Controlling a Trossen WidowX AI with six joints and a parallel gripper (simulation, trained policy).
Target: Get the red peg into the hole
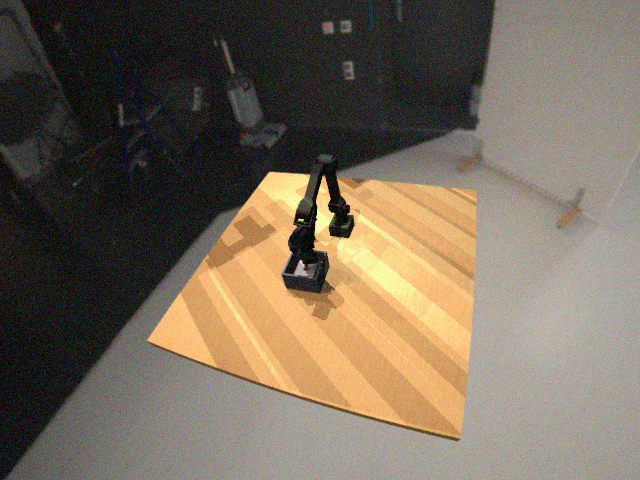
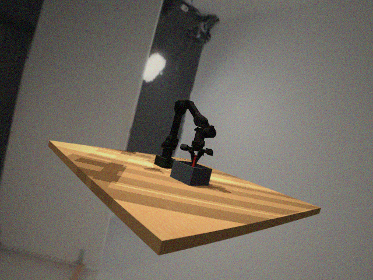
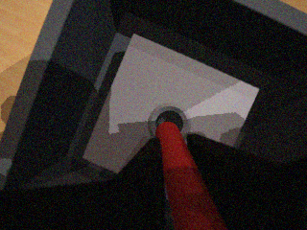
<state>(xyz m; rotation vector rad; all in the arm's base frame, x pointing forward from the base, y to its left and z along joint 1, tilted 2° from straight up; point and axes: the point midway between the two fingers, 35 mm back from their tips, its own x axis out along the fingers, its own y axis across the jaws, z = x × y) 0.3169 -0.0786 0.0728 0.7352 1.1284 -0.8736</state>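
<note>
Right now my gripper tip is 1 cm to the right of the red peg and 1 cm below it. Also, from my gripper tip: dark box 7 cm below; grey plate 5 cm below.
</note>
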